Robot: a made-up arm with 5 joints. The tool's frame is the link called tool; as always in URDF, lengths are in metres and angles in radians.
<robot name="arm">
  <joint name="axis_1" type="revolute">
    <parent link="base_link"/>
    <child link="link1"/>
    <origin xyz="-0.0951 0.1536 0.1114" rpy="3.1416 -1.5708 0"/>
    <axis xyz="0 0 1"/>
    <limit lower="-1.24" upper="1.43" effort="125" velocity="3.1"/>
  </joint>
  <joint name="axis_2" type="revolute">
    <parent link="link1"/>
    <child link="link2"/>
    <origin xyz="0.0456 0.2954 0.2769" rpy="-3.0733 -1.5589 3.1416"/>
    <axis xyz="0 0 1"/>
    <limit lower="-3.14" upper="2.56" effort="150" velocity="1"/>
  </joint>
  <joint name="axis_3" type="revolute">
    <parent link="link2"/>
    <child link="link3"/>
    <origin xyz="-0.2 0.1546 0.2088" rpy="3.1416 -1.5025 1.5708"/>
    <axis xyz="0 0 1"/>
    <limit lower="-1.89" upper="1.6" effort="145" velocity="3.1"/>
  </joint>
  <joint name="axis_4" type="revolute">
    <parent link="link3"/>
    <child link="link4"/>
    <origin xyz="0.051 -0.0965 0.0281" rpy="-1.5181 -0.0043 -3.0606"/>
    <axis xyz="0 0 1"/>
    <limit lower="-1.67" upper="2.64" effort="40" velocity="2.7"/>
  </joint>
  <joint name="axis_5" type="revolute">
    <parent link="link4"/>
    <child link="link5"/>
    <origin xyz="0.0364 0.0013 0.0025" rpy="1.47 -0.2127 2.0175"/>
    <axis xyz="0 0 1"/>
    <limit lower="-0.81" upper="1.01" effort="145" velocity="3"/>
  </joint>
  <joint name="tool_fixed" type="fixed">
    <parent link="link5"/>
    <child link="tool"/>
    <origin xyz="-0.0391 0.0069 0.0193" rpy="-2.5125 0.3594 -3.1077"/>
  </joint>
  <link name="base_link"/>
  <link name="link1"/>
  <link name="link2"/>
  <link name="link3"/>
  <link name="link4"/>
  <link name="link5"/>
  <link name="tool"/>
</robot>
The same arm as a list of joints. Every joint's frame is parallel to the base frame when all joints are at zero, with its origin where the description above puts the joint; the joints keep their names.
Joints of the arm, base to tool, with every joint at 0 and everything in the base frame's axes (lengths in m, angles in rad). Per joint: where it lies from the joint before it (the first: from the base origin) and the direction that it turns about. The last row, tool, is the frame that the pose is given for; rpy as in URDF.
axis_1: axis +x origin -0.0951 0.1536 0.1114
axis_2: axis -0.0119 0.0682 -0.997601 origin 0.2769 -0.2954 0.0456
axis_3: axis -y origin -0.2026 -0.14 -0.2165
axis_4: axis -0.99621 -0.052701 -0.069201 origin -0.0971 -0.0281 -0.0498
axis_5: axis -0.182293 0.400984 0.897764 origin -0.0051 0.001 0.0361
tool: origin -0.0012 -0.0283 0.0339 rpy -2.4596 -0.0938 -1.2568
Joint limits (rad, base to tool): -1.24..1.43 -3.14..2.56 -1.89..1.6 -1.67..2.64 -0.81..1.01

